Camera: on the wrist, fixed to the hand. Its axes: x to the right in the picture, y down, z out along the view.
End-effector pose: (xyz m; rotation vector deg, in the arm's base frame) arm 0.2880 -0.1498 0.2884 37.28 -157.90 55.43
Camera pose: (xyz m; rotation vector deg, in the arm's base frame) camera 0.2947 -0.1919 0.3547 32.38 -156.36 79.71
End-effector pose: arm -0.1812 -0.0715 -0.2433 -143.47 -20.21 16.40
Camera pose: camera -0.1615 -0.0214 -0.1858 -128.89 -10.26 22.16
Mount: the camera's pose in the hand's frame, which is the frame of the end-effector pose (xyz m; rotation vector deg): 0.0271 -0.0695 -0.0255 15.91 -1.69 6.02
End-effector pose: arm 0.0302 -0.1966 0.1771 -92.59 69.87 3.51
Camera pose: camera 0.0802 -0.2393 0.2207 -74.85 70.55 -1.00
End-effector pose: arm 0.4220 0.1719 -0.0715 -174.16 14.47 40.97
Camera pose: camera 0.4682 0.2352 -0.0626 -158.57 27.00 38.18
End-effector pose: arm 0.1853 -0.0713 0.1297 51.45 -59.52 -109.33
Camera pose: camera 0.1743 -0.0776 0.0519 54.44 -78.23 -98.62
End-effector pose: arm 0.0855 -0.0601 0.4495 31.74 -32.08 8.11
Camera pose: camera 0.1392 -0.1058 0.4142 45.70 -34.52 18.01
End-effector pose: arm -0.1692 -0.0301 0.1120 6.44 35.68 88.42
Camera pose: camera -0.1208 -0.0162 0.0513 21.93 46.76 88.56
